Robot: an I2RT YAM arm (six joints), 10 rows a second.
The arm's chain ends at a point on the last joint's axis. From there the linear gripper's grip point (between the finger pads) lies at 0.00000 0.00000 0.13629 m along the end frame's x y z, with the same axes.
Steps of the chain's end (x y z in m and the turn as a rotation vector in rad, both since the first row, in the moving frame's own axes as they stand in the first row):
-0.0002 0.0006 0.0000 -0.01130 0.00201 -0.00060
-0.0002 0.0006 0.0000 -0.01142 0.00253 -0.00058
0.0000 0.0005 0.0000 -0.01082 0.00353 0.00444
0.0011 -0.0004 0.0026 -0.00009 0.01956 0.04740
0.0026 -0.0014 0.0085 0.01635 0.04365 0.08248
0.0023 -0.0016 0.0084 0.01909 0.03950 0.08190
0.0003 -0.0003 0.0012 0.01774 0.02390 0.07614
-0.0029 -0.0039 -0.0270 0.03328 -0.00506 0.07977
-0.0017 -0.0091 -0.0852 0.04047 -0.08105 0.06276
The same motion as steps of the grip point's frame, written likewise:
0.0001 0.0021 0.0000 -0.01130 0.00201 -0.00060
0.0001 0.0022 0.0000 -0.01142 0.00253 -0.00058
0.0005 0.0020 0.0000 -0.01082 0.00353 0.00444
0.0038 -0.0003 0.0026 -0.00009 0.01956 0.04740
0.0086 -0.0034 0.0084 0.01635 0.04365 0.08248
0.0078 -0.0040 0.0083 0.01909 0.03950 0.08190
0.0036 -0.0026 0.0011 0.01774 0.02390 0.07614
-0.0034 -0.0085 -0.0271 0.03328 -0.00506 0.07977
-0.0126 -0.0150 -0.0858 0.04047 -0.08105 0.06276

